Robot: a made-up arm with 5 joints.
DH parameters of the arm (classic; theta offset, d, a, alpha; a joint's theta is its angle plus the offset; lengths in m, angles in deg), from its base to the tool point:
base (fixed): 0 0.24 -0.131 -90
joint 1: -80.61 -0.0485 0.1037 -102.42
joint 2: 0 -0.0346 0.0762 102.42
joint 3: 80.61 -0.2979 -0.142 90
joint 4: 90 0.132 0.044 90
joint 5: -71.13 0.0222 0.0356 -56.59
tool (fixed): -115.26 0.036 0 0
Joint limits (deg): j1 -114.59..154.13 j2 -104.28..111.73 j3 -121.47..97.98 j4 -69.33..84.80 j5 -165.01..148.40
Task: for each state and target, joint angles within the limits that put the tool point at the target. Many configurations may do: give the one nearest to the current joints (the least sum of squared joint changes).
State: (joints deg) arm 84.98 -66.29 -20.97 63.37 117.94
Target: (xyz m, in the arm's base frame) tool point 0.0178 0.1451 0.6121
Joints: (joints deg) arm 38.36 -97.99 -29.96 49.50 107.63
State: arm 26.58 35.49 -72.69 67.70 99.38
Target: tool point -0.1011 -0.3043 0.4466
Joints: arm 70.05 -17.38 -86.04 71.03 104.55
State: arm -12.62 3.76 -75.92 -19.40 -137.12
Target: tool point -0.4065 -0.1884 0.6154
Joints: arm -24.45 -45.09 -30.72 -39.42 -157.24
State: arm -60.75 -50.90 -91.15 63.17 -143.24
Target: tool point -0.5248 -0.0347 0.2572
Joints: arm -85.36 -101.41 -86.68 64.61 -130.79
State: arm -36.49 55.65 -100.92 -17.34 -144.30
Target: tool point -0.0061 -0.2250 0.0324
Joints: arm -81.29 52.71 -70.44 -41.63 -157.37
